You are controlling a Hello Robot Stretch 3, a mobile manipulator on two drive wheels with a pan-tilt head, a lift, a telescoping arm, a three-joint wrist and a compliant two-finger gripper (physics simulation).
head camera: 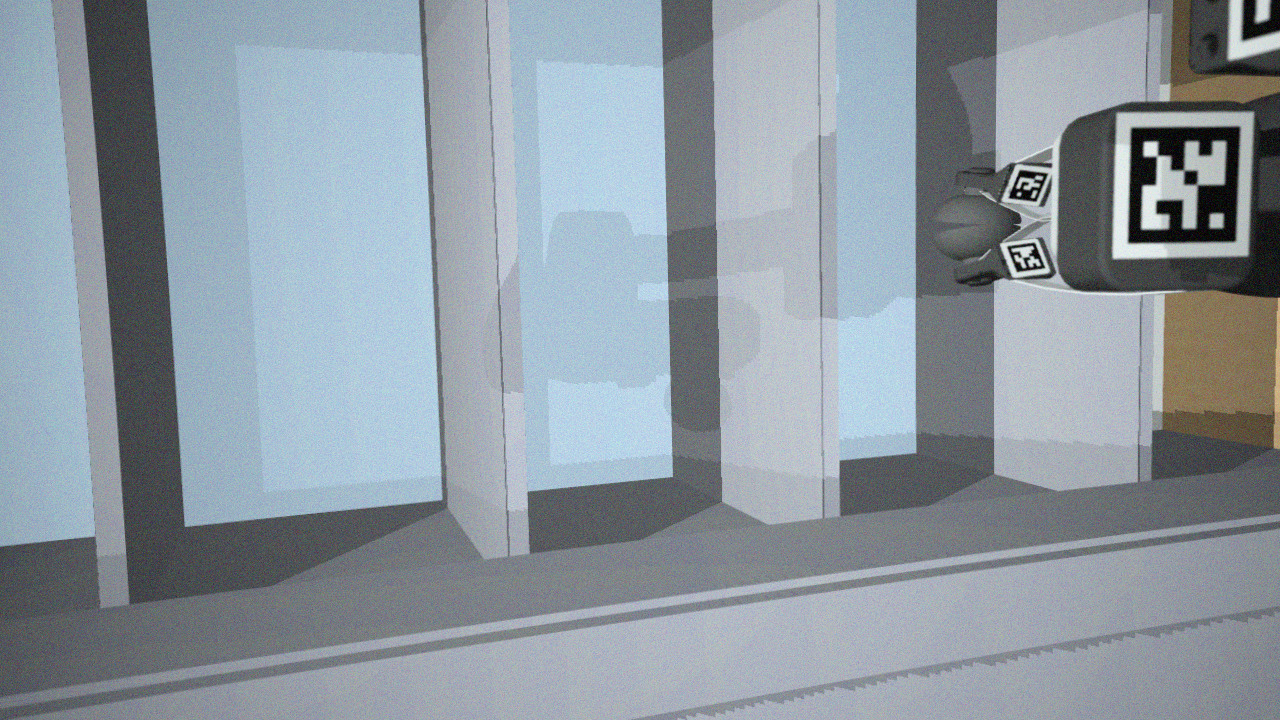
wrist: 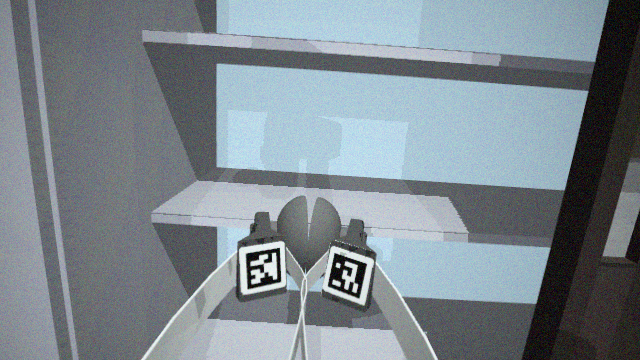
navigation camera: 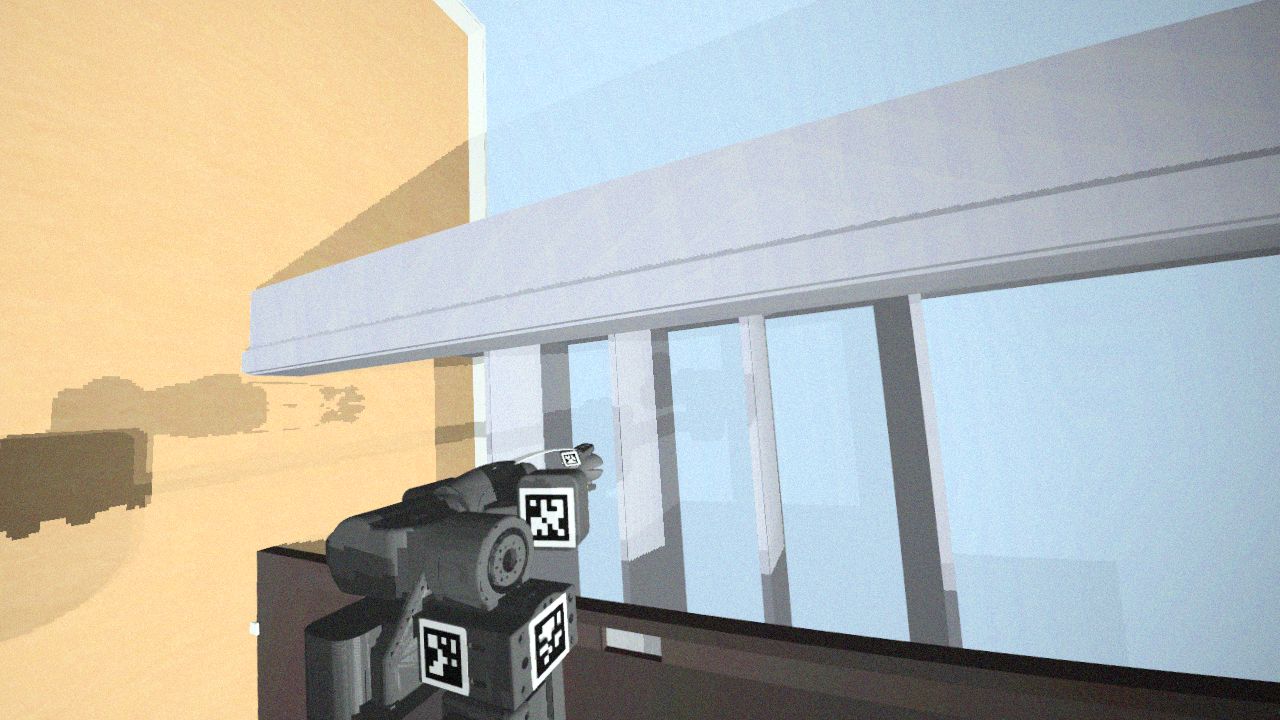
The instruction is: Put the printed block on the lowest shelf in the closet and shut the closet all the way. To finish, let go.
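Places are measured from the robot's base along level axes (x ahead, y left, z up), in millimetres.
Where they show: gripper, fingertip midpoint: (head camera: 951, 229) (navigation camera: 594, 464).
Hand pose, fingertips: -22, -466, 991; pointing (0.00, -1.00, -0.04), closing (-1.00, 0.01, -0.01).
Observation:
Things, the pixels of their centre, and the offset from my fingertips, as dx, dy, dz. "pt": a spot on its surface instead. Level surfaces: height alone.
- closet at a spot on its surface: (head camera: 895, 626) pt +222, -57, -2
- pale handle at a spot on its surface: (navigation camera: 633, 641) pt -267, -95, -8
- Orange-brown floor at its surface level: dz -991
The closet (head camera: 895, 626) (navigation camera: 626, 259) (wrist: 100, 150) is open, with pale shelves and a light blue back. Its lowest visible board (head camera: 1065, 385) (navigation camera: 514, 394) (wrist: 360, 345) is pale grey, and no block shows on its visible part. A dark brown door panel (navigation camera: 805, 685) (wrist: 560, 190) stands open along the closet's other side. The printed block does not show in any view. My gripper (head camera: 971, 226) (navigation camera: 589, 465) (wrist: 309, 224) is shut, its rubber tips pressed together with no object between them. It is at the closet opening, in front of a middle shelf (wrist: 410, 205).
A higher shelf (wrist: 325, 47) crosses the top of the wrist view. A pale handle (navigation camera: 633, 641) shows on the door below my wrist. Orange-brown floor (head camera: 1217, 358) (navigation camera: 223, 501) lies beyond the closet's foot, with shadows across it.

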